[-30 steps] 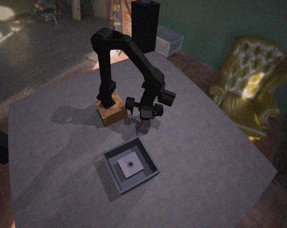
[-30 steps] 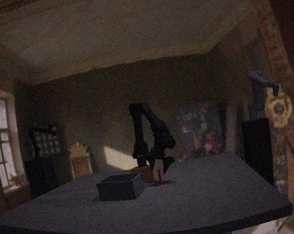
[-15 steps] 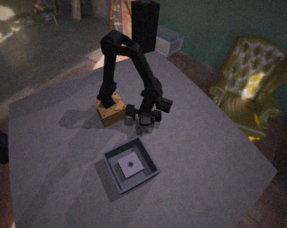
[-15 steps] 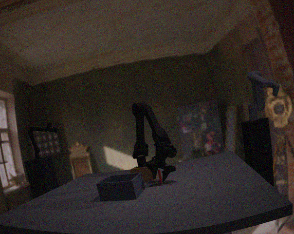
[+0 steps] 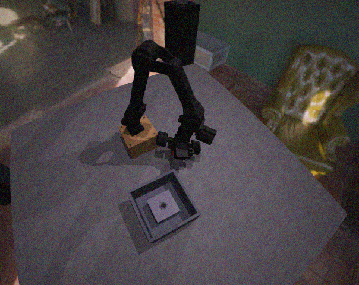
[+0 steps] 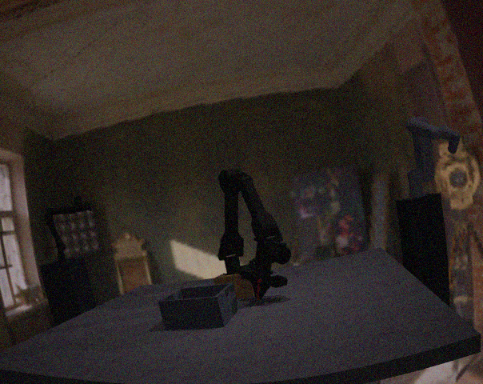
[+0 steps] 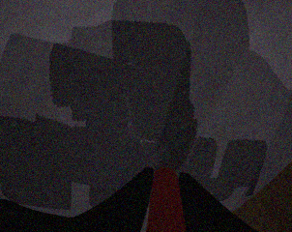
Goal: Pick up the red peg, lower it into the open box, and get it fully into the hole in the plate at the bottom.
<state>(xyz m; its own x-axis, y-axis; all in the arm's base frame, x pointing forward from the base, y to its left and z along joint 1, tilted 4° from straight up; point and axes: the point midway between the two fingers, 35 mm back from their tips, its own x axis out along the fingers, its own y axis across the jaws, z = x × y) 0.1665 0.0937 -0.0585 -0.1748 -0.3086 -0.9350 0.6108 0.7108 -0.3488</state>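
Right now my gripper tip is 170 mm short of the plate, 170 mm to the left of it and 40 mm below it. Also, from my gripper tip: box (170 mm ahead, 170 mm to the right, 20 mm above); then red peg (10 mm ahead, 10 mm to the left, 30 mm above).
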